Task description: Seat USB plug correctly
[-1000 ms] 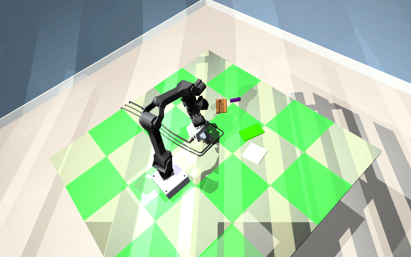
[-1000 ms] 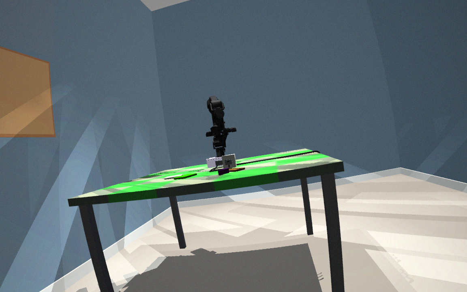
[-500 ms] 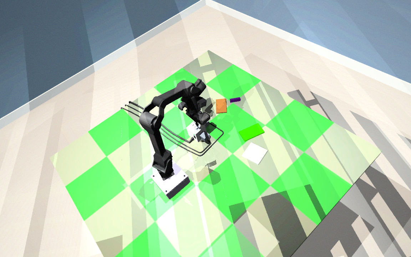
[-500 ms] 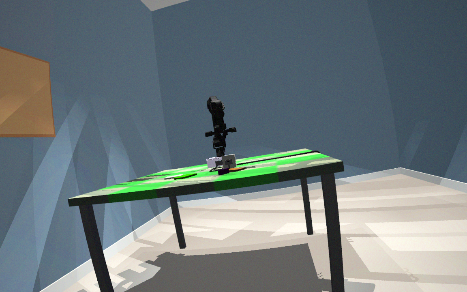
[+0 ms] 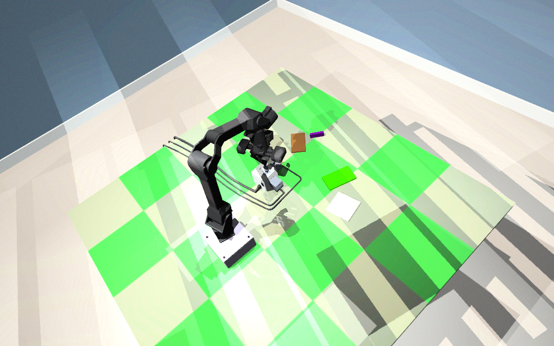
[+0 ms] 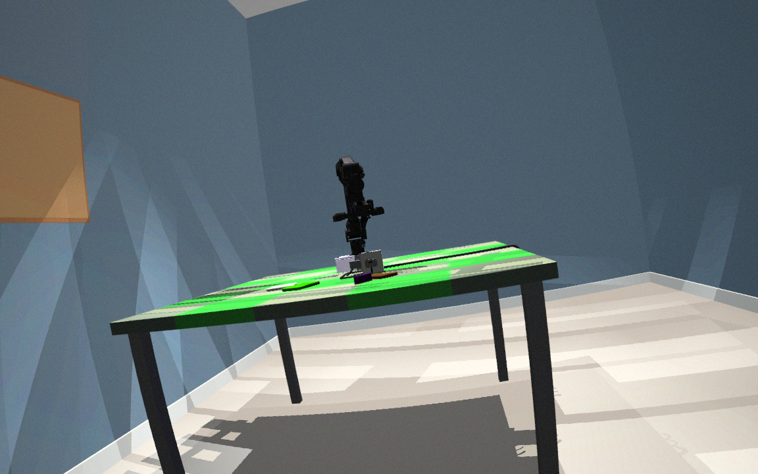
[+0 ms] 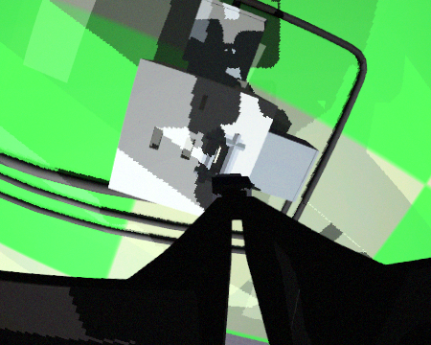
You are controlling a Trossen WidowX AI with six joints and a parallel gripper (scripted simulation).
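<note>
My gripper tip is now 2 cm above the dark USB plug. From my gripper tip the other things lie so: green pad: 25 cm ahead, 15 cm to the right, 13 cm below; then orange block: 21 cm ahead, 13 cm below, 12 cm to the left; then metal socket frame: 7 cm below.
</note>
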